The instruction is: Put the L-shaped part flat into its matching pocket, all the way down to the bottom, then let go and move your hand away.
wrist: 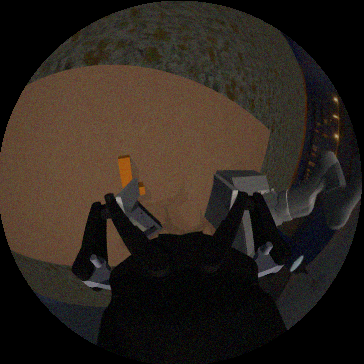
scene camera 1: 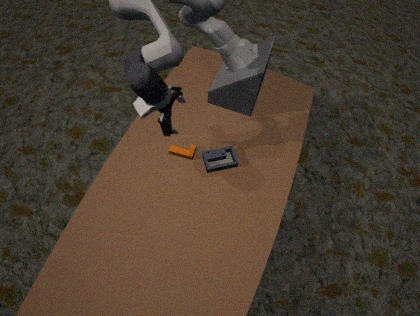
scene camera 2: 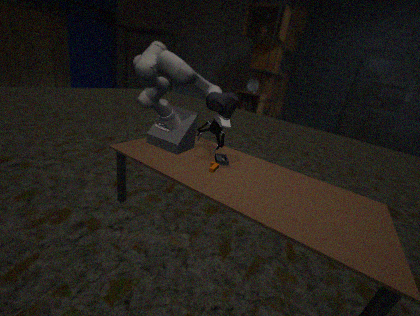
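The orange L-shaped part (scene camera 1: 183, 150) (scene camera 2: 213, 166) (wrist: 124, 171) lies flat on the brown table (scene camera 1: 169, 221) (scene camera 2: 288, 197) (wrist: 84, 119). Close to its right stands the dark grey block with the L-shaped pocket (scene camera 1: 219, 158) (scene camera 2: 222, 158); the pocket is empty. In the wrist view the block (wrist: 146, 220) is partly hidden behind my left finger. My gripper (scene camera 1: 173, 114) (scene camera 2: 209, 141) (wrist: 175, 184) is wide open and holds nothing. It hangs tilted above the table, a little behind the L part towards the robot's base.
The arm's grey wedge-shaped base (scene camera 1: 237, 88) (scene camera 2: 172, 136) (wrist: 244, 183) stands at the table's far end, behind the pocket block. The table's left edge runs close to the gripper. Rough dark floor lies all around the table.
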